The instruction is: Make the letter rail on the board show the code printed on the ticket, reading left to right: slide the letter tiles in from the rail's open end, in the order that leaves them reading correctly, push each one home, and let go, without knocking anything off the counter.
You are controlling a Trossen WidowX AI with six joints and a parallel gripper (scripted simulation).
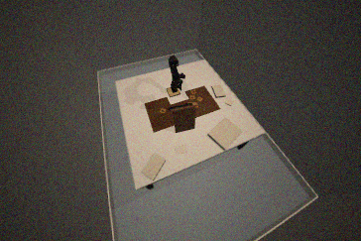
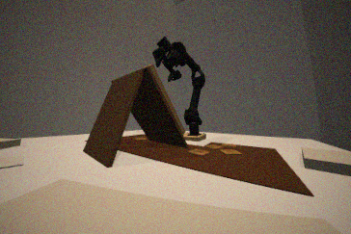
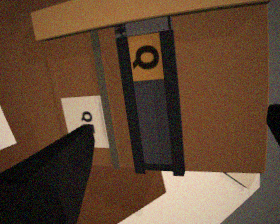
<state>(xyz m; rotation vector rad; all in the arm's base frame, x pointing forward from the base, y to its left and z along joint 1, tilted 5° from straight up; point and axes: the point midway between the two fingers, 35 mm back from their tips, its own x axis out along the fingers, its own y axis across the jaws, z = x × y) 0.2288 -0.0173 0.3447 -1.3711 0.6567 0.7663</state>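
Now: the white ticket 1 cm ahead of my gripper tip, 6 cm to the right of it and 23 cm below it. Round my gripper tip: pale slip: 43 cm ahead, 13 cm to the right, 32 cm below; then brown mat: 7 cm behind, 4 cm to the left, 32 cm below.
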